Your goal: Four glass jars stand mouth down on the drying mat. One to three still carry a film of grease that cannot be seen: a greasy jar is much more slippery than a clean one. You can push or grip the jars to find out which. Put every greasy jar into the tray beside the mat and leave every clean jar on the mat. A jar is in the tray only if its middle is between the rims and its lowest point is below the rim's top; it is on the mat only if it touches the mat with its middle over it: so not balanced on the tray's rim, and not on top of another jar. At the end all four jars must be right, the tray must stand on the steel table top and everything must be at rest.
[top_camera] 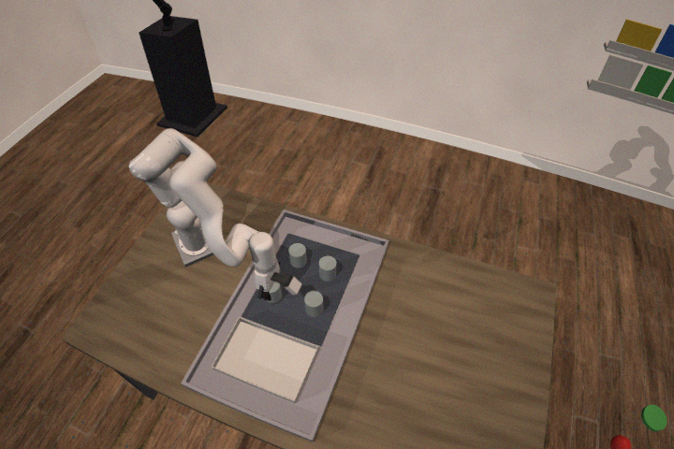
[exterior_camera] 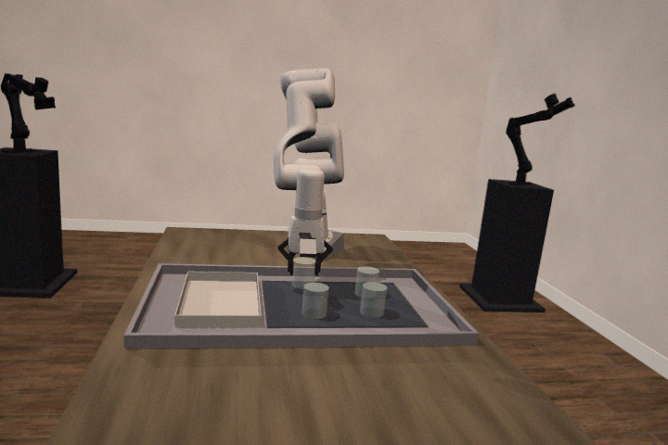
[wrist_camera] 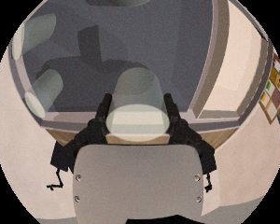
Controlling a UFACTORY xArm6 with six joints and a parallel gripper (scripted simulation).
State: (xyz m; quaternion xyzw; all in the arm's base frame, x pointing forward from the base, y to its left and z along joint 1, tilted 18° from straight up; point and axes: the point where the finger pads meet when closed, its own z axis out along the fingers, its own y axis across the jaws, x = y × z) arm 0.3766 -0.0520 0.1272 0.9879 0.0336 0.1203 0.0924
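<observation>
The cream tray is 9 cm ahead of my hand, 22 cm to the right of it and 6 cm below it. The rest, counted from my hand: steel table top 10 cm ahead, 1 cm to the right, 7 cm below; then dark drying mat 8 cm ahead, 10 cm to the left, 7 cm below.
</observation>
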